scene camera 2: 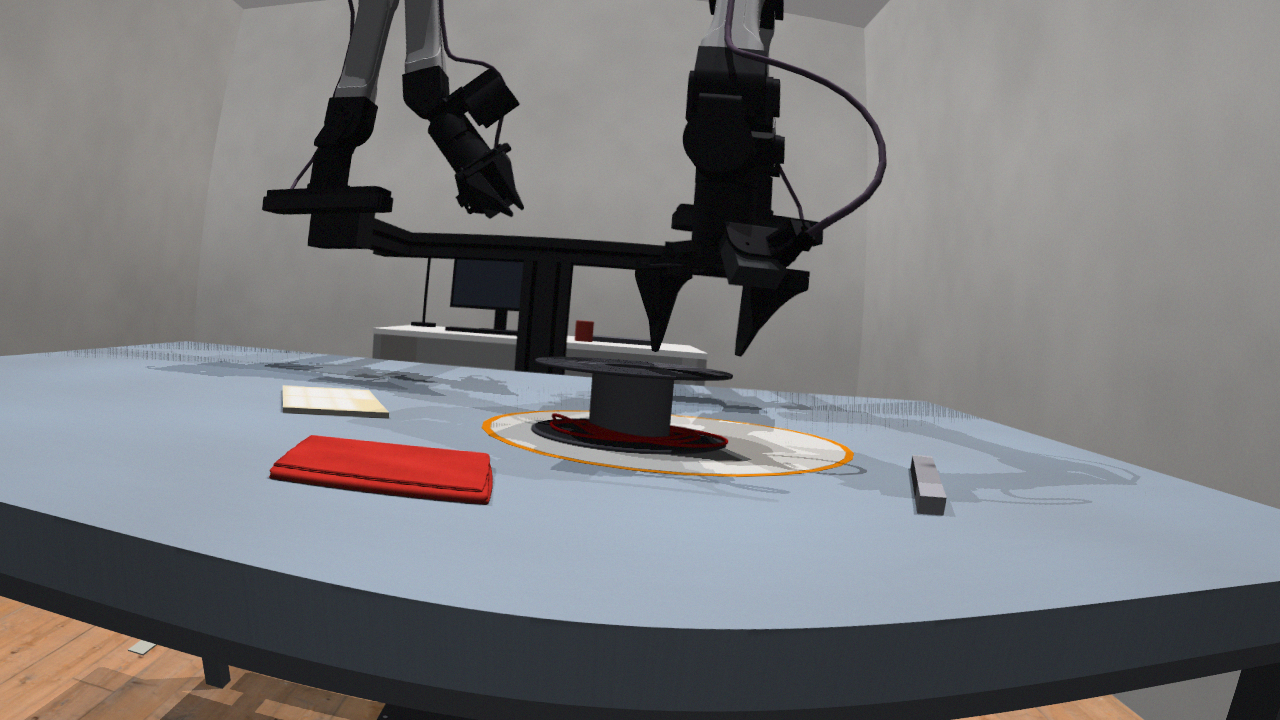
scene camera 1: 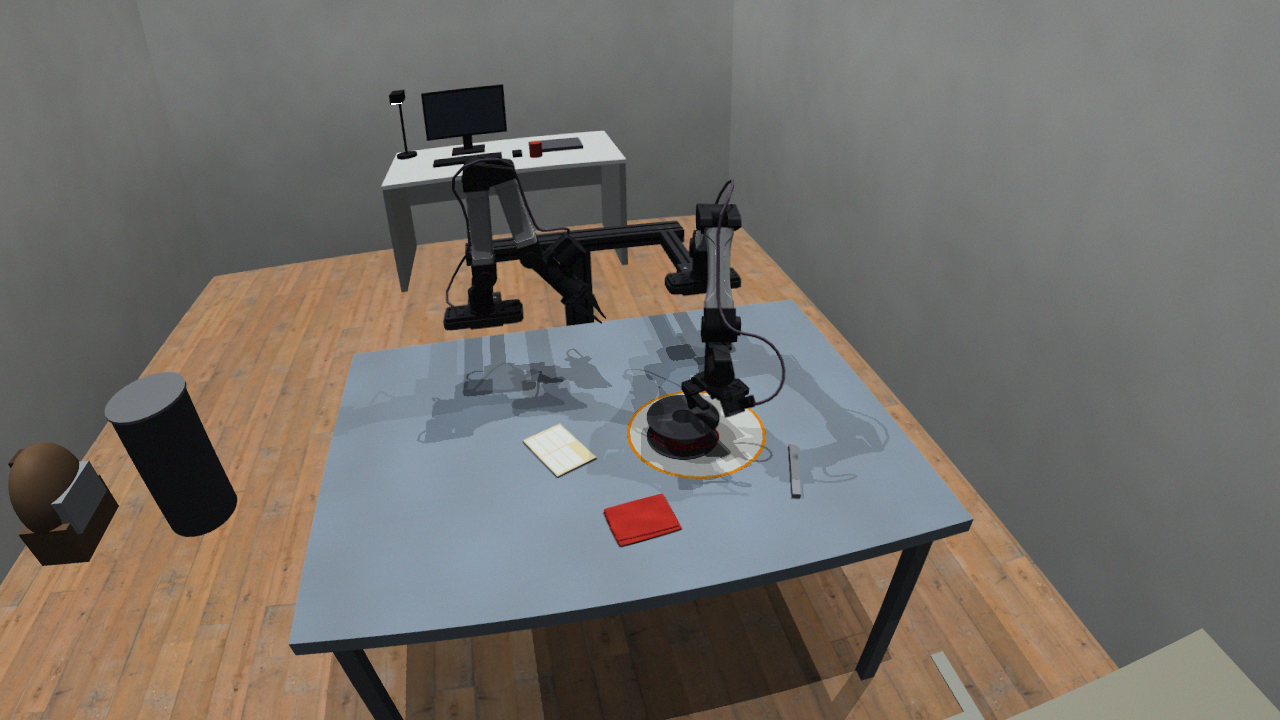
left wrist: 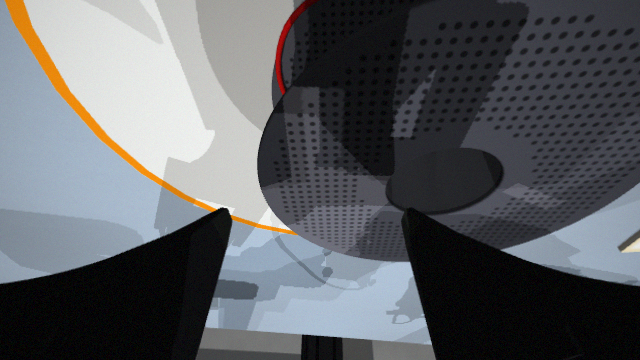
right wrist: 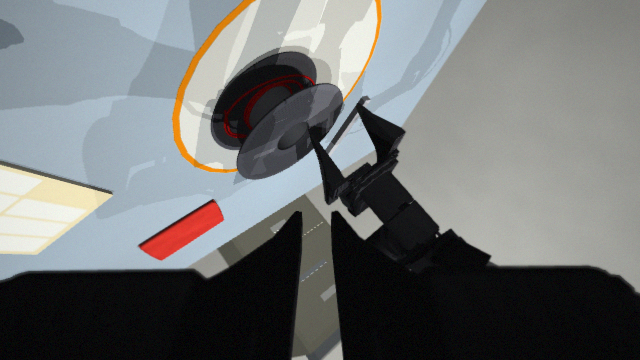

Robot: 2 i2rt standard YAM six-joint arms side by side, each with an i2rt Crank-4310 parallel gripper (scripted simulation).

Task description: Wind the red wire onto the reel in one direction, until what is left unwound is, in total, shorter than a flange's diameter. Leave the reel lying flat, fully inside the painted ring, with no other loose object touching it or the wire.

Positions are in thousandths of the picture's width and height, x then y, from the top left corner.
Scene:
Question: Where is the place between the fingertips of the left gripper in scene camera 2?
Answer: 545, 491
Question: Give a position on a cream gridded tile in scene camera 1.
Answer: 435, 623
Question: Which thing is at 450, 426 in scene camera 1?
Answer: The right gripper.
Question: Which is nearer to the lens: the dark reel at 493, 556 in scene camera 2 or the grey bar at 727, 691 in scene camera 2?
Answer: The grey bar.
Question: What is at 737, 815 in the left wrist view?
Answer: The left gripper.

